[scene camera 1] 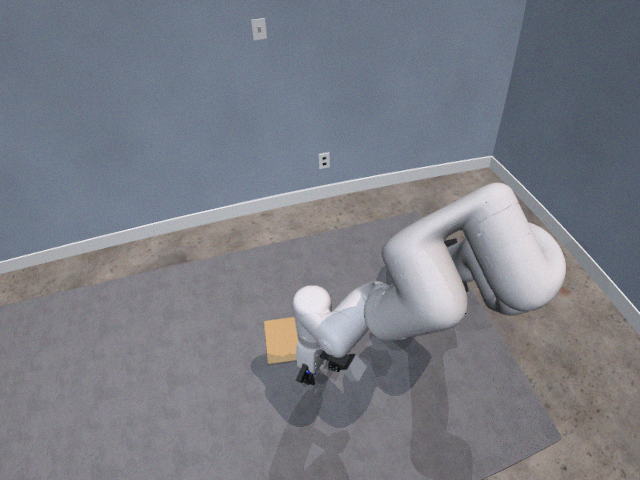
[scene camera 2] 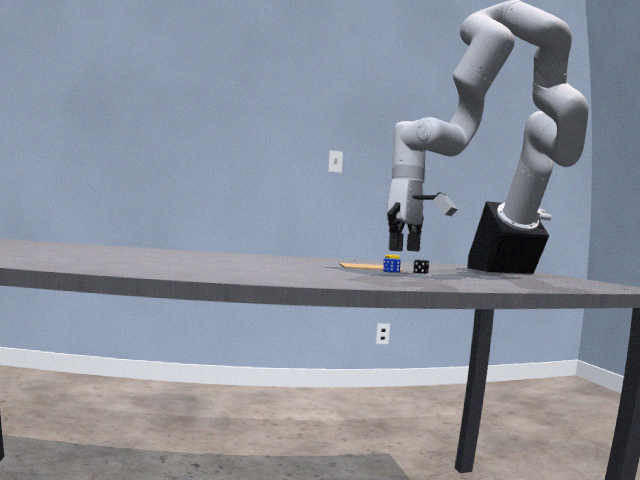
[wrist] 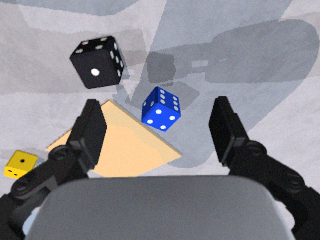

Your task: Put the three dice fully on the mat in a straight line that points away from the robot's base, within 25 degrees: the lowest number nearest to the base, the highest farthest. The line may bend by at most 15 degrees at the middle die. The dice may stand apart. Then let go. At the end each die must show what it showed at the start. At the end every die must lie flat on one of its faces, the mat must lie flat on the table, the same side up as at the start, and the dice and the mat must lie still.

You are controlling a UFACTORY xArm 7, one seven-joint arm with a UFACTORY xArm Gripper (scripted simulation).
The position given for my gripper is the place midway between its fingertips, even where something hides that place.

Observation:
I see my gripper [scene camera 2: 404, 251], a blue die [wrist: 161, 109], a black die [wrist: 98, 62] and a tan mat [scene camera 1: 281, 336].
The tan mat is seen too in the wrist view [wrist: 129, 148]. My gripper shows as well in the wrist view [wrist: 157, 111].

